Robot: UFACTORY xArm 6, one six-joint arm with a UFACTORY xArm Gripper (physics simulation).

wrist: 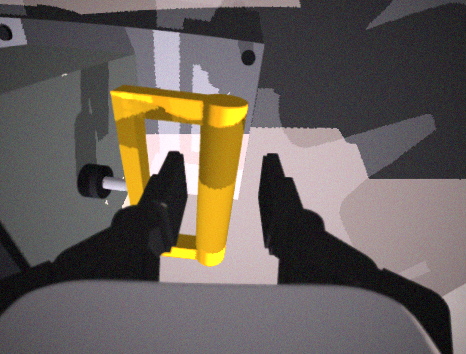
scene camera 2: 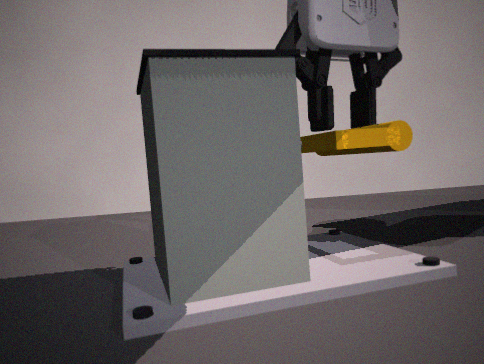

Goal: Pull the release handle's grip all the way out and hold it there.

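The release handle is a yellow rectangular frame with a thick round grip bar (scene camera 2: 399,136) (wrist: 214,220) on its outer side. It sticks out from the right side of the grey-green housing (scene camera 2: 230,150) (wrist: 35,135). A pale rod (wrist: 116,184) with a black collar (wrist: 92,181) joins the frame to the housing. My gripper (scene camera 2: 342,126) (wrist: 223,174) is partly open and empty, pointing down just above the handle. In the wrist view the grip bar lies between the fingers, nearer the left one, which overlaps the frame's opening. Contact cannot be made out.
The housing has a black top lid (scene camera 2: 220,53) level with the base of my fingers, close on their left. It stands on a pale base plate (scene camera 2: 390,272) (wrist: 200,47) with black bolts (scene camera 2: 431,261) (wrist: 248,57) at its corners. Dark shadows fall behind the plate.
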